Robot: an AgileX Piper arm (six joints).
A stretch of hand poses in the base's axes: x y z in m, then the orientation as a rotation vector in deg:
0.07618 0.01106 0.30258 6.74 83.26 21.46
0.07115 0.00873 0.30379 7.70 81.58 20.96
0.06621 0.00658 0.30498 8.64 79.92 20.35
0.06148 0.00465 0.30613 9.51 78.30 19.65
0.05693 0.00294 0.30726 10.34 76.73 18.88
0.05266 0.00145 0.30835 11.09 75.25 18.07
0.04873 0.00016 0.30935 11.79 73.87 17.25
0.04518 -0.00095 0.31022 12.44 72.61 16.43
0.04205 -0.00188 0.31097 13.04 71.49 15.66
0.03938 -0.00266 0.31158 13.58 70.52 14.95
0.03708 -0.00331 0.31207 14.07 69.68 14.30
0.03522 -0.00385 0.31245 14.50 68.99 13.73
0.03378 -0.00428 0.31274 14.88 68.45 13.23
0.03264 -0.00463 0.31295 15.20 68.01 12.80
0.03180 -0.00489 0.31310 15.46 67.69 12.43
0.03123 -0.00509 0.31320 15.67 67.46 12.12
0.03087 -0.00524 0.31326 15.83 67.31 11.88
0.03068 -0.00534 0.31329 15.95 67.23 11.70
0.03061 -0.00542 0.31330 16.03 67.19 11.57
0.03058 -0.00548 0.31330 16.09 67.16 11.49
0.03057 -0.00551 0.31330 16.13 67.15 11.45
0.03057 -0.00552 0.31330 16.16 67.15 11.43
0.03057 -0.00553 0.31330 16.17 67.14 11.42
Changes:
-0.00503 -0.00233 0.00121 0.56 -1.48 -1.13
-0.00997 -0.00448 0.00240 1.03 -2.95 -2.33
-0.01470 -0.00641 0.00355 1.41 -4.38 -3.54
-0.01925 -0.00812 0.00468 1.71 -5.77 -4.78
-0.02352 -0.00961 0.00577 1.92 -7.09 -5.99
-0.02745 -0.01090 0.00677 2.09 -8.31 -7.17
-0.03100 -0.01201 0.00764 2.20 -9.42 -8.31
-0.03413 -0.01294 0.00839 2.29 -10.40 -9.37
-0.03680 -0.01372 0.00900 2.36 -11.24 -10.33
-0.03910 -0.01437 0.00949 2.41 -11.97 -11.20
-0.04096 -0.01491 0.00987 2.45 -12.55 -11.96
-0.04240 -0.01534 0.01016 2.48 -13.00 -12.62
-0.04354 -0.01569 0.01037 2.50 -13.36 -13.18
-0.04438 -0.01595 0.01052 2.49 -13.62 -13.65
-0.04495 -0.01615 0.01062 2.48 -13.79 -14.03
-0.04531 -0.01630 0.01068 2.46 -13.91 -14.31
-0.04550 -0.01640 0.01071 2.44 -13.96 -14.53
-0.04557 -0.01648 0.01072 2.42 -13.98 -14.67
-0.04560 -0.01654 0.01072 2.42 -13.99 -14.77
-0.04561 -0.01657 0.01072 2.42 -14.00 -14.82
-0.04561 -0.01658 0.01072 2.43 -13.99 -14.86
-0.04561 -0.01659 0.01072 2.43 -14.00 -14.87

